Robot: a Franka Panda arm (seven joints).
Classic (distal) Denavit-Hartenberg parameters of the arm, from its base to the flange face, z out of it. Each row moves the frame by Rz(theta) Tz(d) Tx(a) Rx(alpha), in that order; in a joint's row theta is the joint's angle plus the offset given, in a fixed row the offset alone. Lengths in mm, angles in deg.
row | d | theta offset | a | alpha
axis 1 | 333 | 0 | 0 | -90
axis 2 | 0 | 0 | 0 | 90
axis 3 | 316 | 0 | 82.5 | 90
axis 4 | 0 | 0 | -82.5 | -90
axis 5 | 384 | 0 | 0 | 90
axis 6 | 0 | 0 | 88 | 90
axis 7 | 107 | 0 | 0 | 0
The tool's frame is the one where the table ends.
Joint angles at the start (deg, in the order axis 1, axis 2, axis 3, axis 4, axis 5, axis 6, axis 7): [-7.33, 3.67, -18.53, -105.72, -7.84, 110.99, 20.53]
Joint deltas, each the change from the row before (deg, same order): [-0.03, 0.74, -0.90, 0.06, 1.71, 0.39, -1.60]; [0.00, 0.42, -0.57, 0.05, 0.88, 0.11, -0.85]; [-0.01, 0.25, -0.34, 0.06, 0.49, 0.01, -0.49]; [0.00, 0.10, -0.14, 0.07, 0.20, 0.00, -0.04]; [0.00, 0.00, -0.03, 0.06, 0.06, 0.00, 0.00]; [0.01, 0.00, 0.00, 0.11, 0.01, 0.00, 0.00]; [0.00, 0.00, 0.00, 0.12, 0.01, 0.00, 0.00]
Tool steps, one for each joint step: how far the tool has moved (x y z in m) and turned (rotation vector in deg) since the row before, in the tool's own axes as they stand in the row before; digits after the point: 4 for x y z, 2 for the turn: [0.0039, 0.0046, 0.0070, 1.10, -0.78, -0.16]; [0.0022, 0.0033, 0.0040, 0.51, -0.48, -0.01]; [0.0013, 0.0022, 0.0022, 0.26, -0.29, 0.01]; [0.0007, 0.0009, 0.0005, 0.12, -0.08, 0.17]; [0.0002, 0.0002, -0.0005, 0.07, 0.04, 0.06]; [0.0003, -0.0001, -0.0009, 0.04, 0.10, 0.00]; [0.0004, 0.0000, -0.0010, 0.04, 0.11, 0.01]
